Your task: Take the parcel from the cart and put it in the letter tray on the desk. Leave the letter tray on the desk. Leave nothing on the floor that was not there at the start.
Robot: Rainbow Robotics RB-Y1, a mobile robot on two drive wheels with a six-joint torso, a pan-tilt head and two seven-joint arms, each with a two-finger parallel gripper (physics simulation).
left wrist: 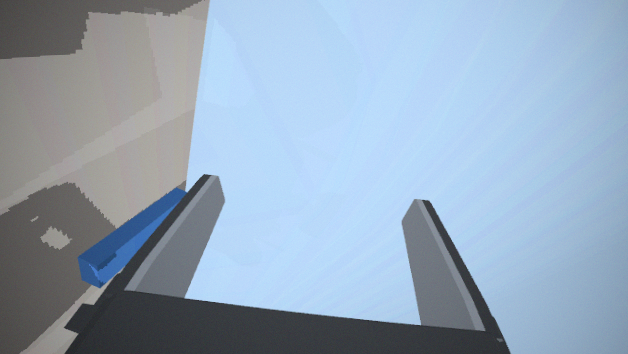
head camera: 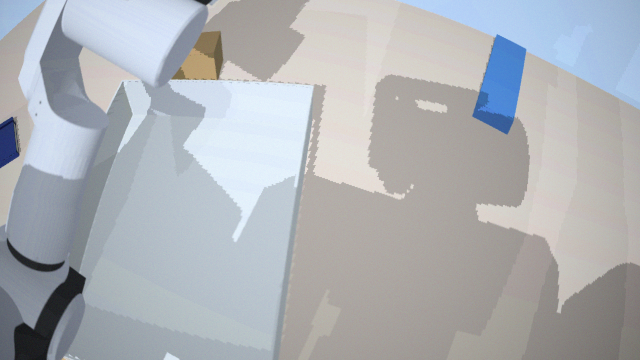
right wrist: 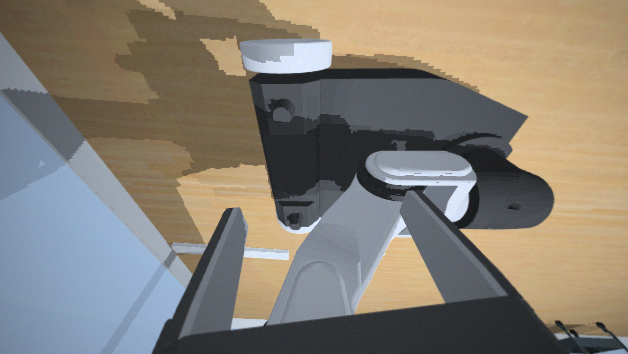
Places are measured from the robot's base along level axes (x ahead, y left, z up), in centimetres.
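Where they show: left gripper, fingertip midpoint: (left wrist: 315, 199); right gripper, fingertip midpoint: (right wrist: 325, 208).
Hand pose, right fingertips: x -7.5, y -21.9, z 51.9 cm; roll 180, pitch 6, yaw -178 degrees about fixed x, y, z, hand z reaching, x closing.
Things, the pixels of their top centre, and the offset from my right fingertips. "*": a spot on its surface instead. Level surfaces: height alone.
- parcel, top centre: (head camera: 186, 43) dx +55.5, dy +54.7, dz +49.2 cm
- beige surface, surface height: dz +43.2 cm
- large pale walled tray, top centre: (head camera: 162, 210) dx +30.9, dy +44.2, dz +50.2 cm
- wooden floor, surface height: dz -51.8 cm
- blue block, top centre: (head camera: 505, 72) (left wrist: 152, 232) dx +69.5, dy +10.2, dz +46.2 cm
- dark blue object, surface spot: (head camera: 7, 142) * dx +34.1, dy +81.2, dz +44.4 cm
A tan box, which looks like the parcel (head camera: 204, 62), stands on a beige surface (head camera: 345, 130) at the upper left of the head view, partly behind my left arm. A large pale walled tray (head camera: 190, 240) lies in front of it; its near end is cut off. I cannot tell for certain that it is the letter tray. My left gripper (left wrist: 315, 199) is open and empty, beyond the surface's edge in its wrist view; the tan box does not show there. My right gripper (right wrist: 325, 208) is open and empty, over the wooden floor (right wrist: 550, 60) and the robot's own base.
A blue block (head camera: 502, 80) (left wrist: 130, 230) stands near the far right edge of the beige surface. A dark blue object (head camera: 7, 142) shows at the left edge. A pale blue panel (right wrist: 50, 240) fills the lower left of the right wrist view; a white strip (right wrist: 267, 253) lies beside it.
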